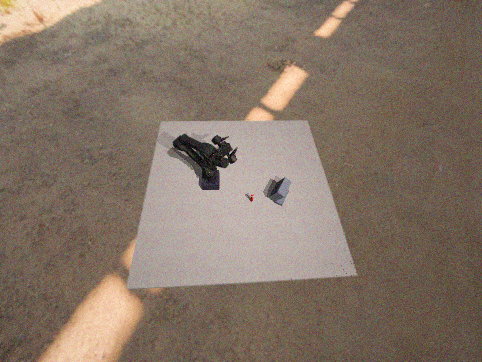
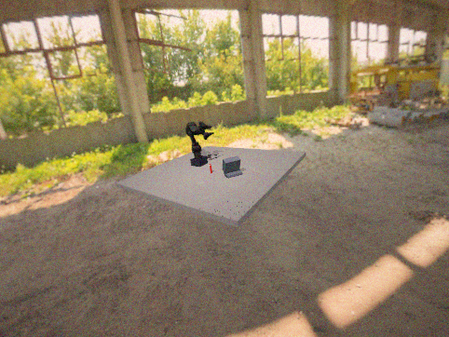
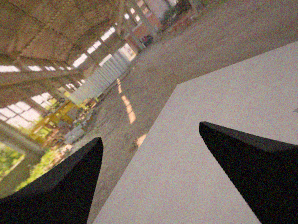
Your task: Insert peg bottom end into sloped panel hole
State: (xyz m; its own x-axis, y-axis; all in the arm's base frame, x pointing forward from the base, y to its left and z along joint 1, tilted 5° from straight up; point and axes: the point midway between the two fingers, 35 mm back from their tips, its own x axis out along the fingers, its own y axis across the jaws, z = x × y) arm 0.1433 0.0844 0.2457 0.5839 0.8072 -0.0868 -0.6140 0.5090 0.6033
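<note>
The red peg is 27 cm below my gripper tip, 23 cm to the right of it and 14 cm ahead of it. The rest, counted from my gripper tip: sloped panel 33 cm ahead, 24 cm below, 18 cm to the right.
</note>
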